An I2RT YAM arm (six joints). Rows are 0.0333 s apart.
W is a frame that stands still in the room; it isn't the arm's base.
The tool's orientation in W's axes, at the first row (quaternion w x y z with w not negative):
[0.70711 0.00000 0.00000 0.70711]
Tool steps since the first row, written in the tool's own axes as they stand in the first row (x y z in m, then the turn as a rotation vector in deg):
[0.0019 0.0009 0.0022 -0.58 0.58 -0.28]
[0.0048 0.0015 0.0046 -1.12 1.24 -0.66]
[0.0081 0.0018 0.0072 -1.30 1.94 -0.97]
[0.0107 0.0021 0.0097 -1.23 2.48 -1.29]
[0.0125 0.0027 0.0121 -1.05 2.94 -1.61]
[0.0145 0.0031 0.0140 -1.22 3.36 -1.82]
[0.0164 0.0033 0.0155 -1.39 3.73 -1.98]
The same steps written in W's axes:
[-0.0009 0.0019 0.0022 -0.58 -0.58 -0.28]
[-0.0015 0.0048 0.0046 -1.24 -1.12 -0.66]
[-0.0018 0.0081 0.0072 -1.94 -1.30 -0.97]
[-0.0021 0.0107 0.0097 -2.48 -1.23 -1.29]
[-0.0027 0.0125 0.0121 -2.94 -1.05 -1.61]
[-0.0031 0.0145 0.0140 -3.36 -1.22 -1.82]
[-0.0033 0.0164 0.0155 -3.73 -1.39 -1.98]

